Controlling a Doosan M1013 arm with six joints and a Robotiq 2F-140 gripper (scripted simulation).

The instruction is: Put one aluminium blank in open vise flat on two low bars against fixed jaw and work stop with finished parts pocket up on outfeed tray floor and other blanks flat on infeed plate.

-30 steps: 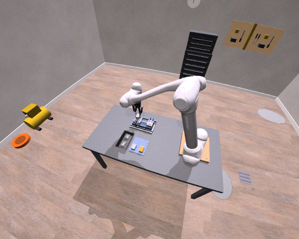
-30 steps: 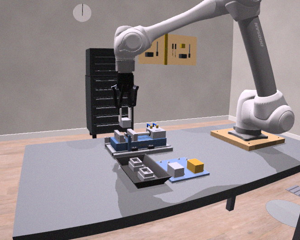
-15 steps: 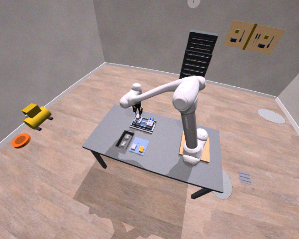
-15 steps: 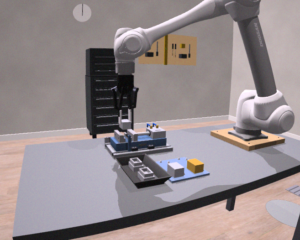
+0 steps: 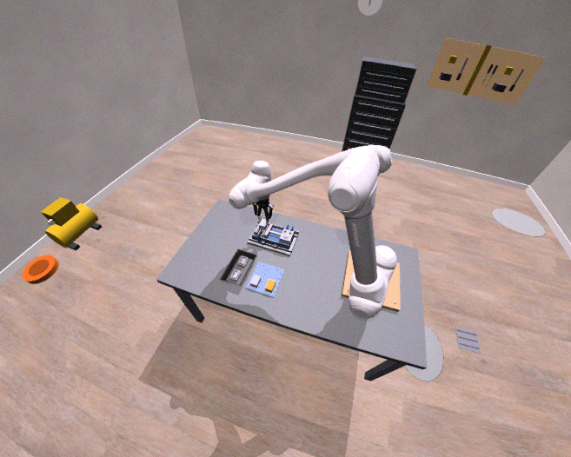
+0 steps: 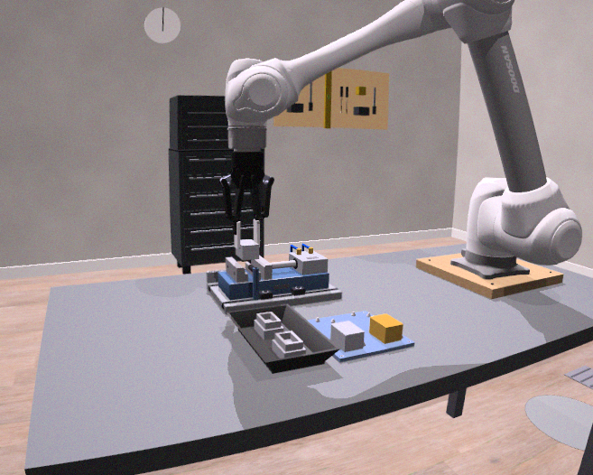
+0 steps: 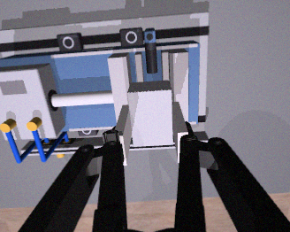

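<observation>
The dark work stop rod lies 70 mm below my hand and 50 mm to the left of it. Round my hand: piston rod: 90 mm behind, 80 mm below; then fixed jaw: 80 mm below, 30 mm ahead, 10 mm to the left; then moving jaw: 80 mm below, 30 mm behind.
</observation>
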